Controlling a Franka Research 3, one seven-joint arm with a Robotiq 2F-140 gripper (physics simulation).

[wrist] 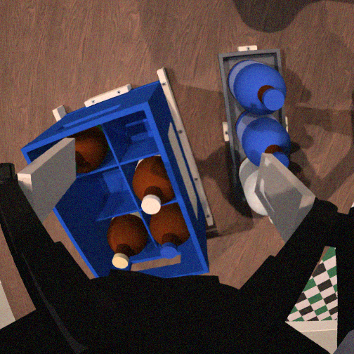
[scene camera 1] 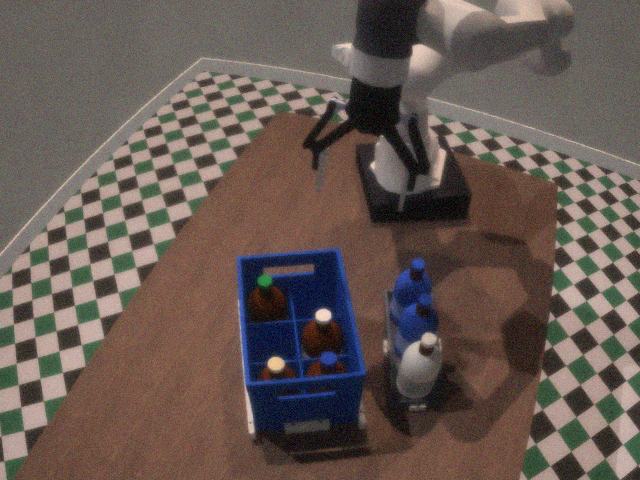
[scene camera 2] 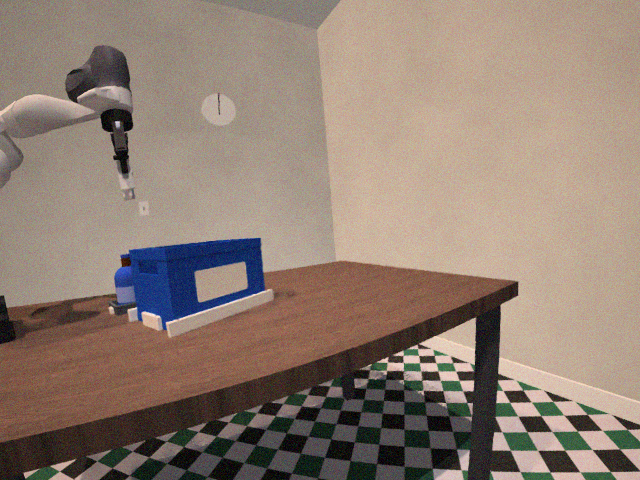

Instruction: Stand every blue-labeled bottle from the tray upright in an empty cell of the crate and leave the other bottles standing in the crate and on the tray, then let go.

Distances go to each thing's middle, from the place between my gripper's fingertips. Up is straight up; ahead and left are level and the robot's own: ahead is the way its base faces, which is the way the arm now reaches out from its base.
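The white-capped brown bottle (scene camera 1: 320, 335) first: my hand is 10 mm to the right of it and 140 mm short of it, and it's 230 mm above it. Counting from my hand, the green-capped brown bottle (scene camera 1: 266, 303) is 120 mm ahead, 120 mm to the right and 230 mm below. The cream-capped bottle (scene camera 1: 276, 370) is 10 mm to the right of my hand, 260 mm ahead of it and 230 mm below it, and the blue-capped brown bottle (scene camera 1: 328, 365) is 60 mm to the left of my hand, 210 mm ahead of it and 230 mm below it.
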